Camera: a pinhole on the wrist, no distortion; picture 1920 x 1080 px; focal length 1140.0 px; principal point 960.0 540.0 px. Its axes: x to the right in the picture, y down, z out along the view. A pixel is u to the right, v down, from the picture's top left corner.
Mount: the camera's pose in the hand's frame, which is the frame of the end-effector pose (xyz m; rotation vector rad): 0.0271 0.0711 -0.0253 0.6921 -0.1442 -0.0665
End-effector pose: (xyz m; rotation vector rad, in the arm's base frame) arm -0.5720 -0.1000 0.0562 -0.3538 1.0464 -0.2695
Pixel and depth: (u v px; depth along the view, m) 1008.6 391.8 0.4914
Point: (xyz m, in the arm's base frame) -0.3281 -0.3052 0.3381
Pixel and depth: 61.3 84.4 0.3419
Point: -0.6196 -0.1704 0.4322
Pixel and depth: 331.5 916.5 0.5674
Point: -0.3207 0.0174 0.6142
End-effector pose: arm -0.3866 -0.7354 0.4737 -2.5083 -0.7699 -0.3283
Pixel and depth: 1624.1 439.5 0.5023
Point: -0.3439 -0.2141 0.3728
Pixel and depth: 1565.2 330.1 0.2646
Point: -0.3583 -0.4880 0.4394
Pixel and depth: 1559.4 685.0 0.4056
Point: -0.3132 -0.3567 0.3131
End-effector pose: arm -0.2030 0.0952 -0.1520 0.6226 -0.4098 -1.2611
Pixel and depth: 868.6 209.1 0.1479
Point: -0.2809 0.0814 -0.1411
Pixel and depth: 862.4 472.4 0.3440
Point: -0.4697 0.0751 -0.0813
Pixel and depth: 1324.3 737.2 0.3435
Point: -0.4378 -0.0639 -0.0076
